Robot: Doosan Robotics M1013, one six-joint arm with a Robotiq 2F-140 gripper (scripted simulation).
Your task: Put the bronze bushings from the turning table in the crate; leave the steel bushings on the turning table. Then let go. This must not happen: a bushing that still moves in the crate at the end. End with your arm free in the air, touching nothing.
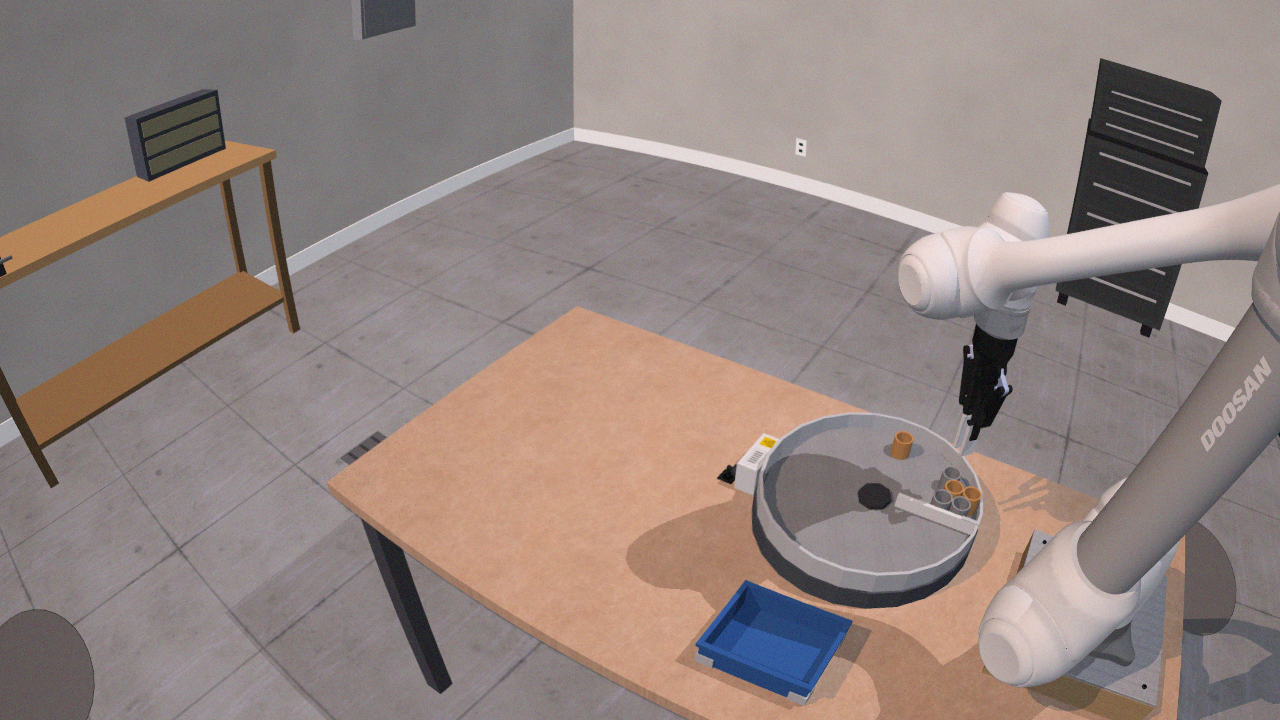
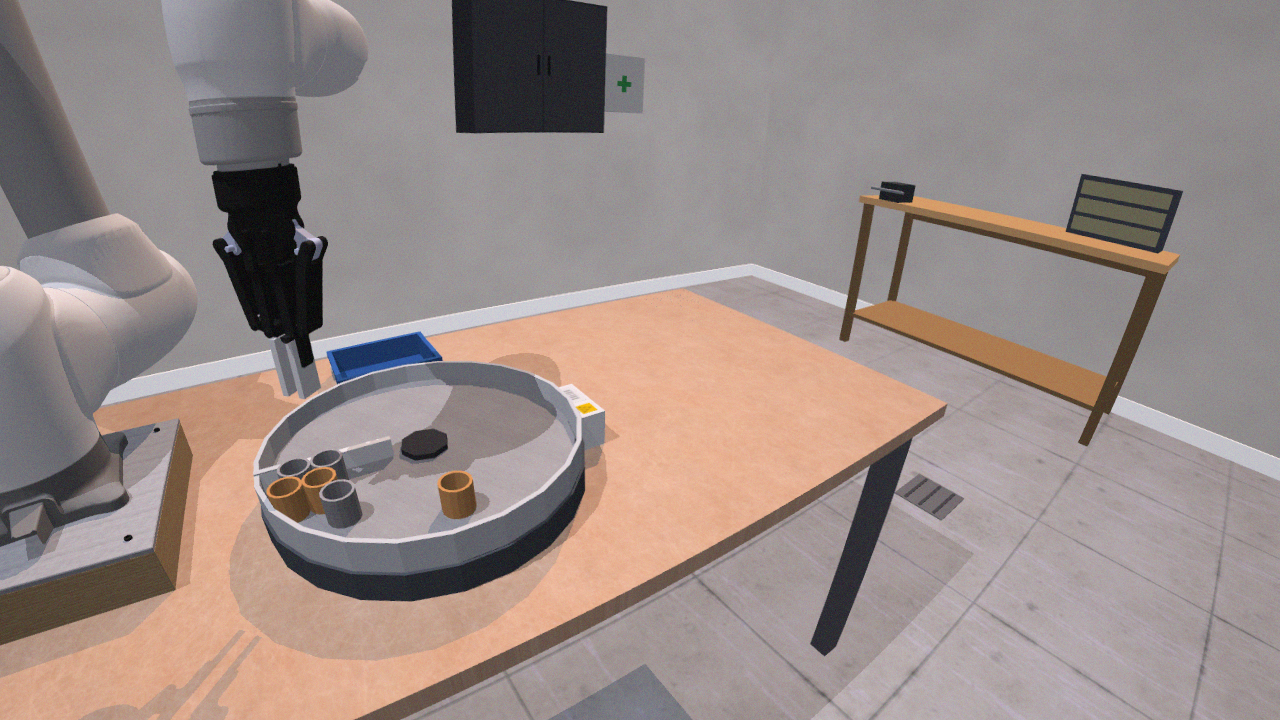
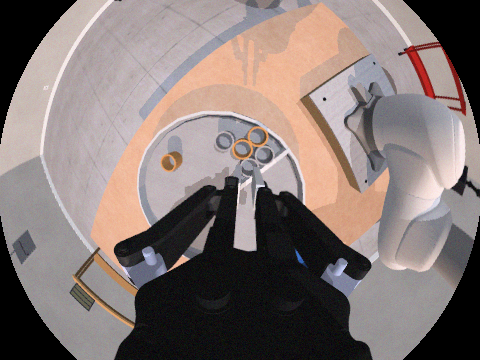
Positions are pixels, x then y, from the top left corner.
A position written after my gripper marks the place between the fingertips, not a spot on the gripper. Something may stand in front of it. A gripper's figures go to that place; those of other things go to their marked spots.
Scene:
My gripper [image 2: 302, 391]: 64 cm from the lens. A bronze bushing [image 2: 459, 501]: 60 cm from the lens. A bronze bushing [image 2: 321, 476]: 68 cm from the lens. A bronze bushing [image 2: 295, 506] is 66 cm from the lens. A grey turning table [image 2: 511, 441] is 73 cm from the lens.

